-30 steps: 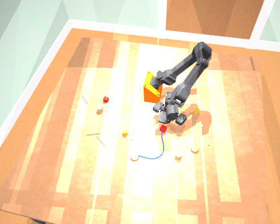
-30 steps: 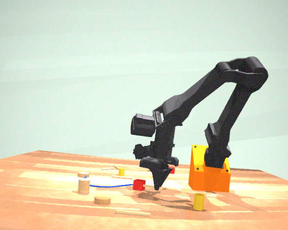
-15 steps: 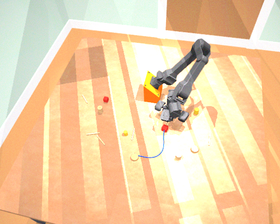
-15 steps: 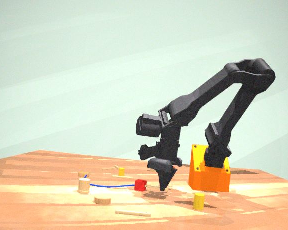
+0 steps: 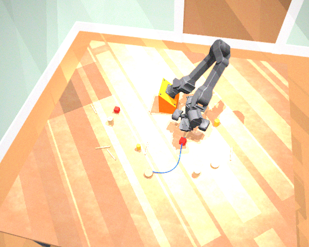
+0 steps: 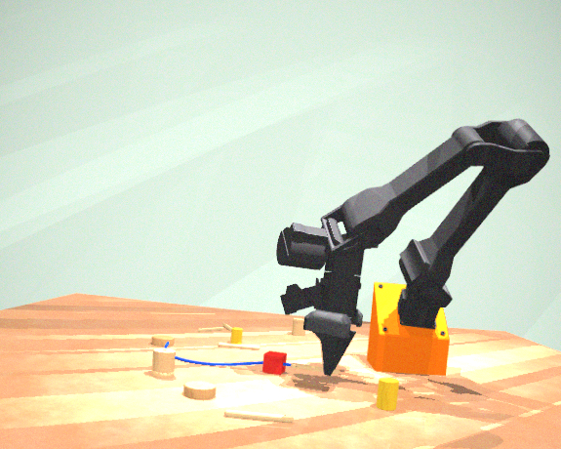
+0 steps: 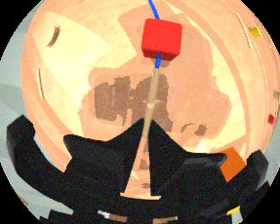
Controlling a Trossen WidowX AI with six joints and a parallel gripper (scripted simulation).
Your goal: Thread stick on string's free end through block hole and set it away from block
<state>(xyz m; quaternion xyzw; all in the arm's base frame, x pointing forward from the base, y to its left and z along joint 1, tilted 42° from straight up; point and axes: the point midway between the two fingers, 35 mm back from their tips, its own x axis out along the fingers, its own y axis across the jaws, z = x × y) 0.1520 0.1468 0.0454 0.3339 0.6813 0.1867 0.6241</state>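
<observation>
Now: the red cube 80 mm ahead of my gripper tip, 20 mm to the right of it and 10 mm above it. Round my gripper tip: loose stick (70 mm ahead, 230 mm to the left); thin wooden stick (30 mm ahead, 10 mm to the right, 10 mm above); round wooden button (290 mm ahead, 140 mm to the right).
</observation>
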